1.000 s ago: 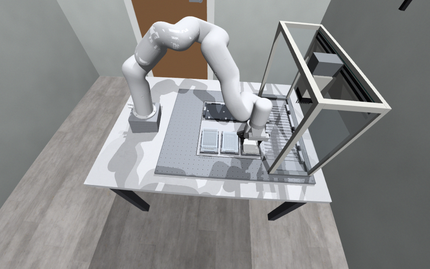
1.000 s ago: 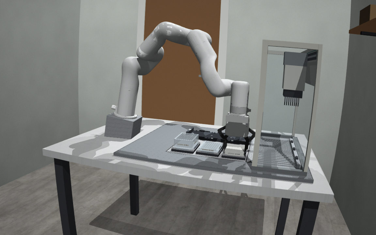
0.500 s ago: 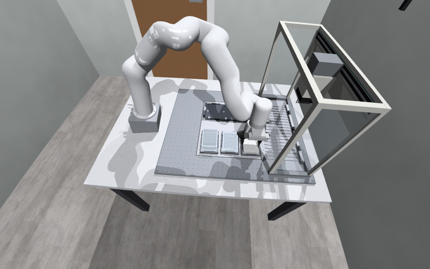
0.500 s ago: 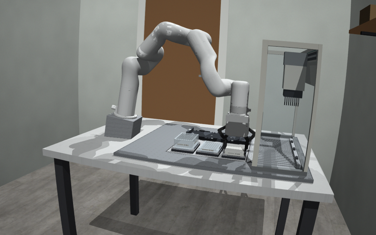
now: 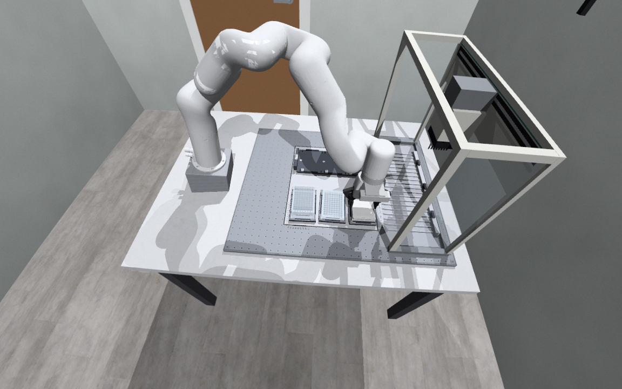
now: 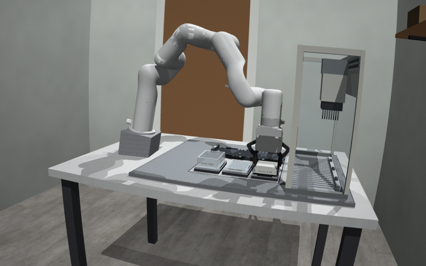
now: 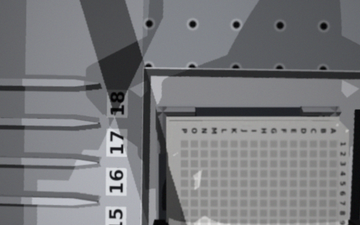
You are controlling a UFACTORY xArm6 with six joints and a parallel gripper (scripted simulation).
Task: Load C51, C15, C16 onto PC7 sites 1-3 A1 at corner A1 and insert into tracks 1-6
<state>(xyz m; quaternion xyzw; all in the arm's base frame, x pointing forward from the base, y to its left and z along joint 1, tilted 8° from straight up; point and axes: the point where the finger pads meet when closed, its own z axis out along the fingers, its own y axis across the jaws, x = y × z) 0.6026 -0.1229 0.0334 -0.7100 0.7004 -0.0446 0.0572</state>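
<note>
Now: the nest S3 3 cm below my hand. Round my hand: front post: 9 cm ahead, 16 cm to the right, 21 cm above; dark carrier PC7: 11 cm behind, 23 cm to the left, 2 cm below; nest S2: 11 cm behind, 3 cm below.
</note>
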